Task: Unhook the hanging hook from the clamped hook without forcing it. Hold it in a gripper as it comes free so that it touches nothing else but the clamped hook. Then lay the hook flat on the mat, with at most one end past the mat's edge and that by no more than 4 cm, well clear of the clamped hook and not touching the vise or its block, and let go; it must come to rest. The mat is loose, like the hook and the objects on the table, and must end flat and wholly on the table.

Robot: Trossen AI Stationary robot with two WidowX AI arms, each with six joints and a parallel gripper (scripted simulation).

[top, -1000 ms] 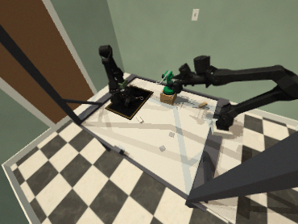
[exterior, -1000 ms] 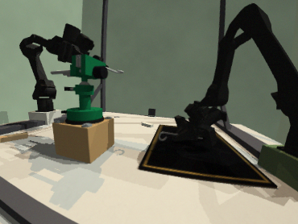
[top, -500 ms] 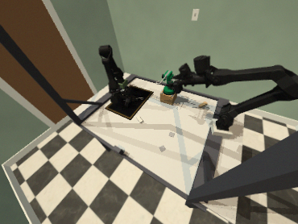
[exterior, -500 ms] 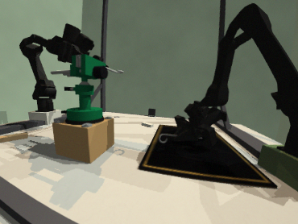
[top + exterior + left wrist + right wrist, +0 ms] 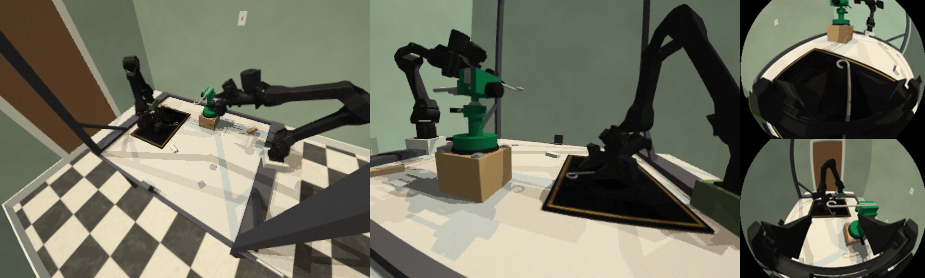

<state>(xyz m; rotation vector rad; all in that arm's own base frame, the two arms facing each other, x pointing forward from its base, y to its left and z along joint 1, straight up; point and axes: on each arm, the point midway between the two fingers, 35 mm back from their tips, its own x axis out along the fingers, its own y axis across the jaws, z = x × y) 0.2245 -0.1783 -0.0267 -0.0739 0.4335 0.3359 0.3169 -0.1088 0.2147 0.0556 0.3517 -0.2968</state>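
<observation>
Right now the black mat is 10 mm behind my left hand, 40 mm to the left of it and 30 mm below it.
</observation>
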